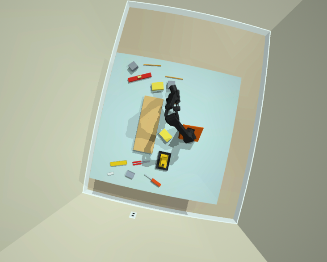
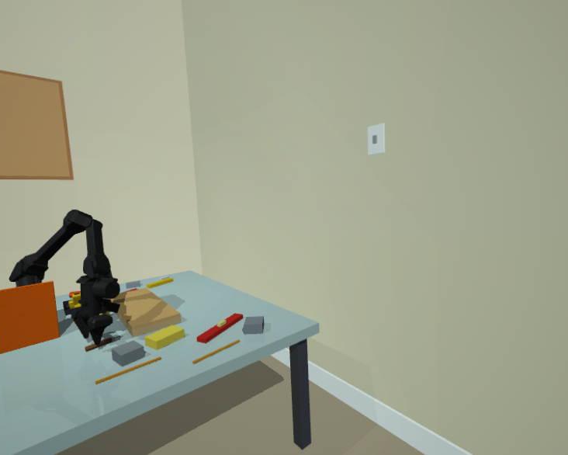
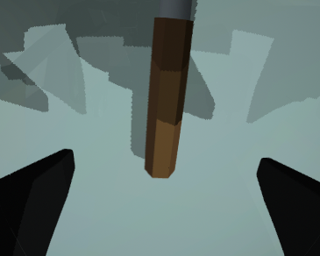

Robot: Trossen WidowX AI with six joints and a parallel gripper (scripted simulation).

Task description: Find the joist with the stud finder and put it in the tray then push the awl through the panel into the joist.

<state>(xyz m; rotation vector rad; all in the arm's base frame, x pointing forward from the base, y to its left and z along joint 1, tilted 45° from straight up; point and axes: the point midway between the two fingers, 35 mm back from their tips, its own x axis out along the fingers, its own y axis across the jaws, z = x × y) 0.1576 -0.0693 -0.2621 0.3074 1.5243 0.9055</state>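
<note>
Right now the awl is 5 cm ahead of my gripper tip, 2 cm to the left of it and 2 cm below it. Round my gripper tip: red level 41 cm ahead, 15 cm to the right, 1 cm below; dark tray 56 cm to the left, 4 cm behind, 1 cm below; yellow stud finder 58 cm to the left, 4 cm behind, 2 cm above.
</note>
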